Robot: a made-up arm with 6 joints. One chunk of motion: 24 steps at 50 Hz.
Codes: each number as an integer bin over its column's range. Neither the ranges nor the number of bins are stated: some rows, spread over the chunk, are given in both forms.
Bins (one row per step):
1: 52 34 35 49 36 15
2: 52 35 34 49 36 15
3: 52 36 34 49 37 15
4: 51 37 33 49 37 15
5: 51 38 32 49 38 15
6: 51 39 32 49 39 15
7: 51 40 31 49 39 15
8: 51 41 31 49 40 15
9: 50 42 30 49 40 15
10: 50 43 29 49 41 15
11: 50 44 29 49 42 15
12: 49 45 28 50 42 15
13: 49 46 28 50 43 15
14: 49 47 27 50 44 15
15: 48 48 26 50 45 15
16: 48 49 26 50 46 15
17: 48 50 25 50 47 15
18: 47 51 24 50 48 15
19: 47 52 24 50 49 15
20: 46 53 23 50 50 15
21: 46 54 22 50 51 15
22: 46 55 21 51 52 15
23: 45 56 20 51 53 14
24: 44 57 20 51 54 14
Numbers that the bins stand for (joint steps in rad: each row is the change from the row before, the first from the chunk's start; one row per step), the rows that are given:
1: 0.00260 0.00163 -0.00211 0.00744 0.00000 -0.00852
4: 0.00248 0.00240 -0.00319 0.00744 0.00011 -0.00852
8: 0.00248 0.00341 -0.00427 0.00744 0.00044 -0.00852
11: 0.00235 0.00417 -0.00535 0.00744 0.00067 -0.00852
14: 0.00222 0.00494 -0.00643 0.00784 0.00089 -0.00852
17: 0.00210 0.00570 -0.00751 0.00784 0.00122 -0.00852
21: 0.00184 0.00671 -0.00913 0.00784 0.00167 -0.00852
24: 0.00159 0.00748 -0.01021 0.00824 0.00200 -0.00922
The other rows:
2: 0.00260 0.00189 -0.00265 0.00744 0.00000 -0.00852
3: 0.00260 0.00214 -0.00265 0.00744 0.00011 -0.00852
5: 0.00248 0.00265 -0.00373 0.00744 0.00022 -0.00852
6: 0.00248 0.00290 -0.00373 0.00744 0.00033 -0.00852
7: 0.00248 0.00316 -0.00427 0.00744 0.00033 -0.00852
9: 0.00235 0.00367 -0.00481 0.00744 0.00044 -0.00852
10: 0.00235 0.00392 -0.00535 0.00744 0.00056 -0.00852
12: 0.00222 0.00443 -0.00589 0.00784 0.00067 -0.00852
13: 0.00222 0.00468 -0.00589 0.00784 0.00078 -0.00852
15: 0.00210 0.00519 -0.00697 0.00784 0.00100 -0.00852
16: 0.00210 0.00544 -0.00697 0.00784 0.00111 -0.00852
18: 0.00197 0.00595 -0.00805 0.00784 0.00133 -0.00852
19: 0.00197 0.00621 -0.00805 0.00784 0.00144 -0.00852
20: 0.00184 0.00646 -0.00859 0.00784 0.00156 -0.00852
22: 0.00184 0.00697 -0.00967 0.00824 0.00178 -0.00852
23: 0.00171 0.00722 -0.01021 0.00824 0.00189 -0.00922

